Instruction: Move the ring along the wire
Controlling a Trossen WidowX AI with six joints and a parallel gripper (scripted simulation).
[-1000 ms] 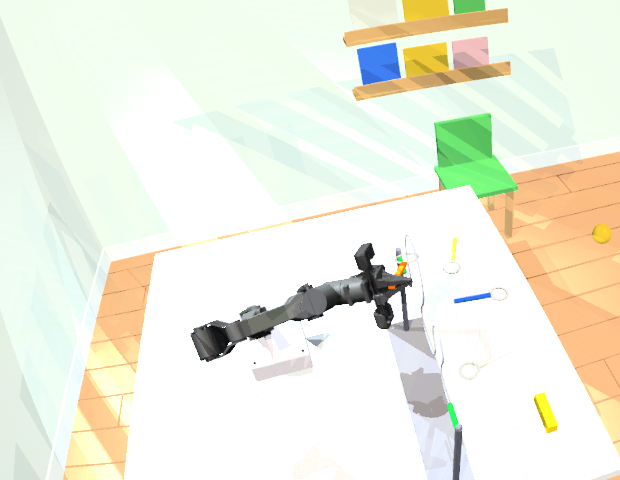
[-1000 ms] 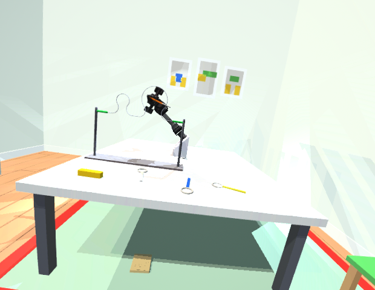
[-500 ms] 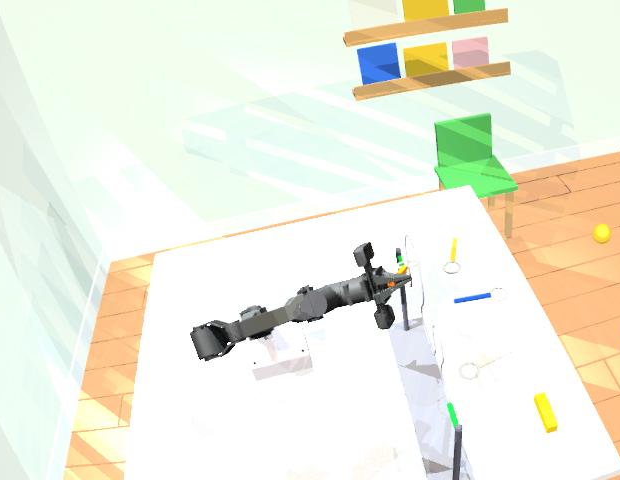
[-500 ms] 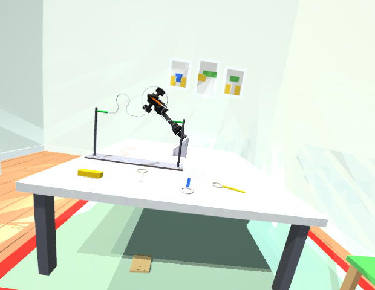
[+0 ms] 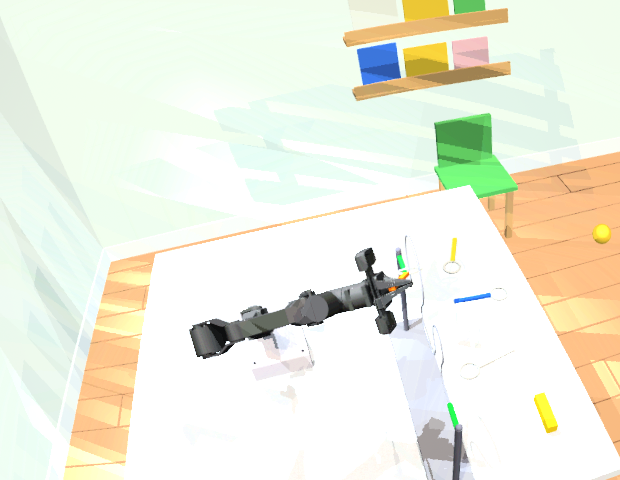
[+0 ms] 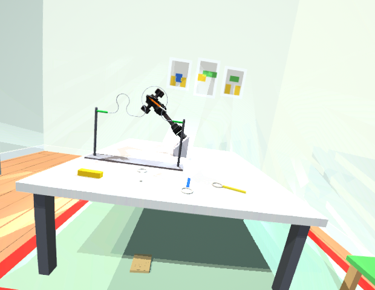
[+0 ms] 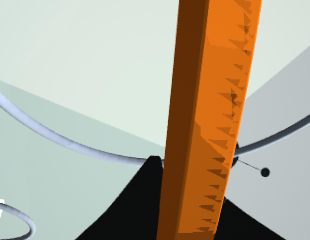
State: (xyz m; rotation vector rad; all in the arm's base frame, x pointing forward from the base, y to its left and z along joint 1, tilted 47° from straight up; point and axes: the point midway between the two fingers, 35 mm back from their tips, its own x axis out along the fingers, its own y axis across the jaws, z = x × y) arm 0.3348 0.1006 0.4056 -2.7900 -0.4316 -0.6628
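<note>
Right now the orange-handled ring is 8 cm to the left of my gripper tip, 5 cm below it and 1 cm behind it. The rest, counted from my gripper tip: blue-handled ring (44 cm below, 35 cm to the left, 25 cm ahead); then yellow block (43 cm below, 32 cm ahead, 12 cm to the right); then white-handled ring (44 cm below, 19 cm ahead, 8 cm to the left).
</note>
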